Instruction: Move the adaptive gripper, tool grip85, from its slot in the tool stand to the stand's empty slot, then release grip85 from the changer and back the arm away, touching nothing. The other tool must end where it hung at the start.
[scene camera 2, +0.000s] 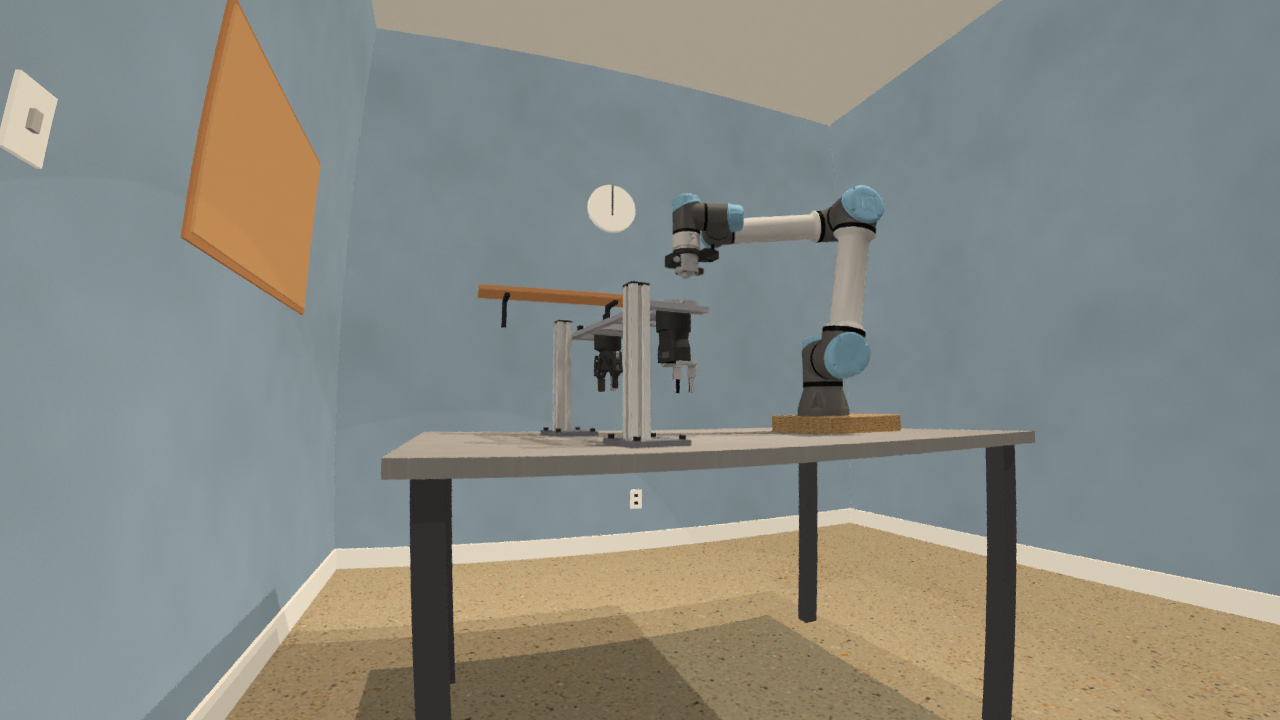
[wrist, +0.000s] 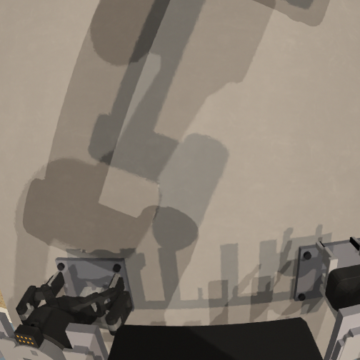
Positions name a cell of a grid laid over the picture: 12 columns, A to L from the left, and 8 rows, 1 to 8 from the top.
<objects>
A parallel gripper (scene camera 2: G4) is 1.05 m from the lens. An adaptive gripper grip85 (scene camera 2: F5) is 1.37 m from the lens. The marked spots on the parallel gripper and the adaptive gripper grip85 are 0.36 m apart.
</objects>
